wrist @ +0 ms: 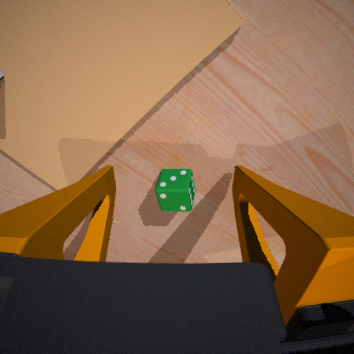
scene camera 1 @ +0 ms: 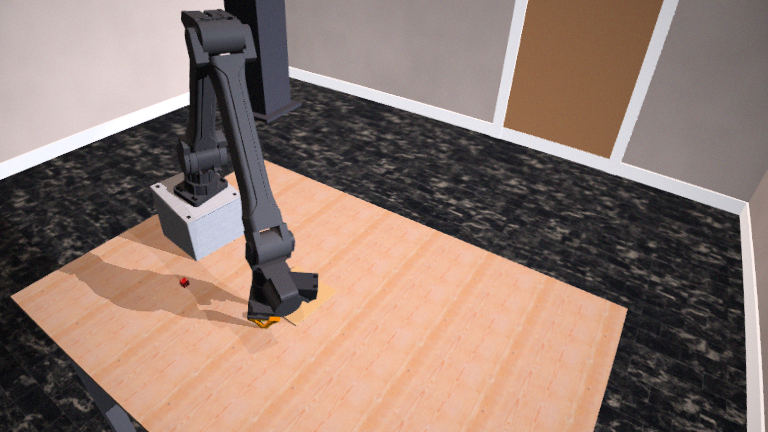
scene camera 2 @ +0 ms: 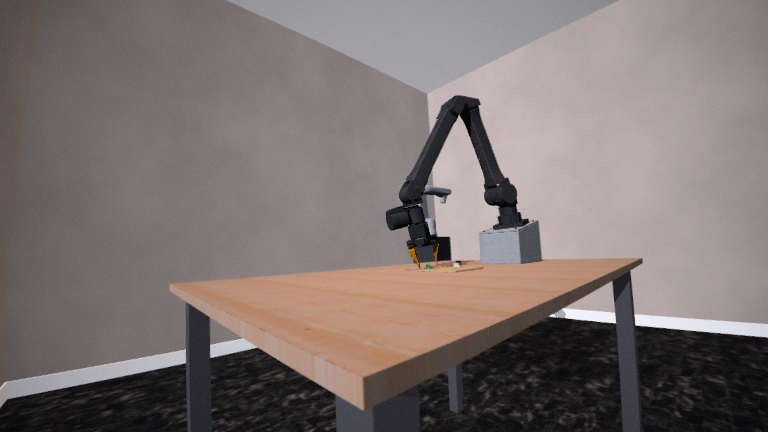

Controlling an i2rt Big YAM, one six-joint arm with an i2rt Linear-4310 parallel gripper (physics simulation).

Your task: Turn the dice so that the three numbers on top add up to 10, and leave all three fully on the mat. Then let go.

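Frame: origin at the arm's base, x ahead, y left, z up, level; metres.
Where they show: gripper, fingertip midpoint: (wrist: 173, 176) (scene camera 1: 265, 316) (scene camera 2: 428, 266); arm's base, origin of the base link: (scene camera 1: 201, 189) (scene camera 2: 511, 226).
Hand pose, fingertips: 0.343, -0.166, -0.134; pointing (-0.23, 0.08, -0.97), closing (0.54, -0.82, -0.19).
Each offset is from my fingertips to the centre of the thing, as dx, dy, dz. Level surfaces: height alone.
The green die {-0.008, -0.006, -0.001} (scene camera 2: 428, 266) (wrist: 175, 190) rests on the table just outside the tan mat {+0.012, +0.099, -0.007} (scene camera 1: 320, 299) (scene camera 2: 471, 269) (wrist: 115, 55). In the wrist view its upper face shows three pips and the face below it shows two. My gripper (scene camera 1: 264, 322) (scene camera 2: 428, 264) (wrist: 173, 176) is partly open and low, with its fingers on either side of the green die and a gap on both sides. The white die {-0.008, +0.103, +0.003} (scene camera 2: 456, 264) sits on the mat; a sliver of it shows at the wrist view's left edge. The red die {-0.239, -0.022, -0.001} (scene camera 1: 184, 282) (scene camera 2: 458, 262) lies on the table, off the mat. Their top numbers are unreadable.
The grey base block (scene camera 1: 214, 233) (scene camera 2: 499, 247) carries the arm at the back of the wooden table {dz -0.009} (scene camera 1: 429, 333) (scene camera 2: 343, 317). In scene camera 1 the wrist hides the green die, the white die and part of the mat.
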